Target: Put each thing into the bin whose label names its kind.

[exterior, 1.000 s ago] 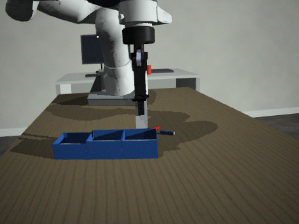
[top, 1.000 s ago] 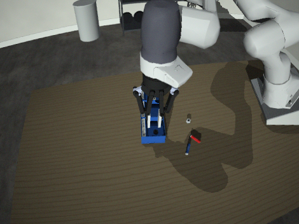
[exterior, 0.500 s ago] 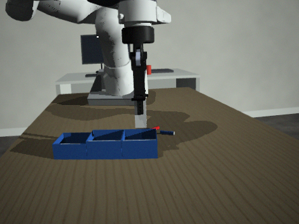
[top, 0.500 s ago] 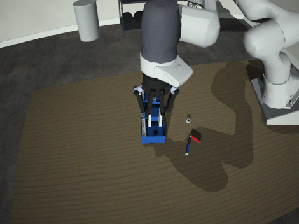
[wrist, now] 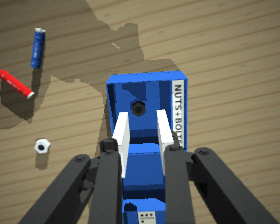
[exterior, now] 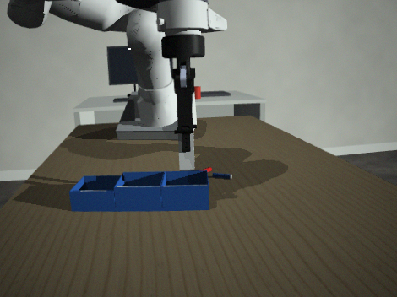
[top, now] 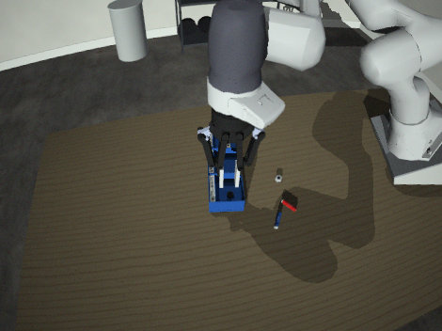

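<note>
Right now my hand is 15 cm past the white nut and 10 cm above it. From my hand the other things lie so: dark nut 1 cm behind, 9 cm below; then red marker 13 cm behind, 9 cm to the left, 10 cm below; then blue cylinder 8 cm behind, 11 cm to the left, 10 cm below.
</note>
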